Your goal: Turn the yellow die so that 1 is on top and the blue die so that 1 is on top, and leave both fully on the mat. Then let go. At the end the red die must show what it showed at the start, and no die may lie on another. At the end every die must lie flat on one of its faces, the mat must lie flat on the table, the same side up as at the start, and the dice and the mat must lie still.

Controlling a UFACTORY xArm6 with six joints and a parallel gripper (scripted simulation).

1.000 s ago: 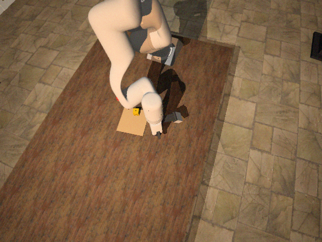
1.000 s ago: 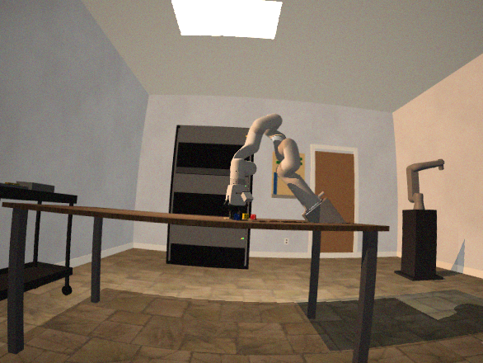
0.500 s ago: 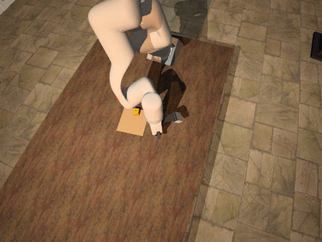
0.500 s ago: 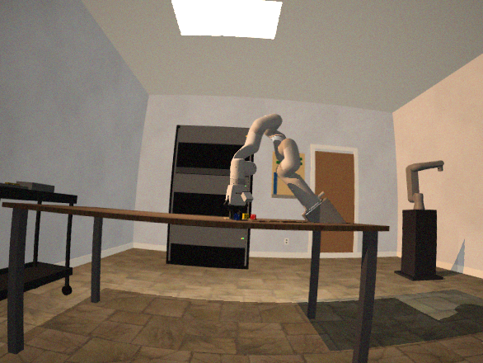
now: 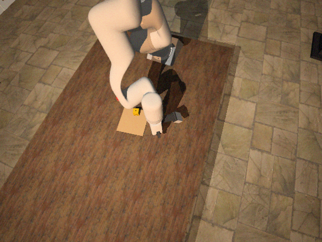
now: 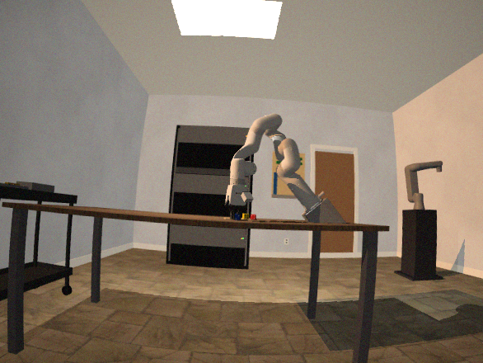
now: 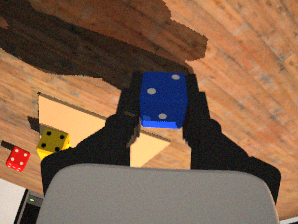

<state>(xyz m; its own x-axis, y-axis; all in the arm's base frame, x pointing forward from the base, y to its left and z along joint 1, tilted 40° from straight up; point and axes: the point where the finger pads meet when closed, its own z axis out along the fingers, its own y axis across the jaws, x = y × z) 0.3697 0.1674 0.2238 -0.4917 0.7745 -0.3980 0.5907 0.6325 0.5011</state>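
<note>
My hand is 130 mm to the left of the tan mat and 20 mm above it. Round my hand: yellow die: 40 mm behind, 140 mm to the right; then red die: 80 mm behind, 260 mm to the right, 10 mm below; then blue die: 10 mm below.
</note>
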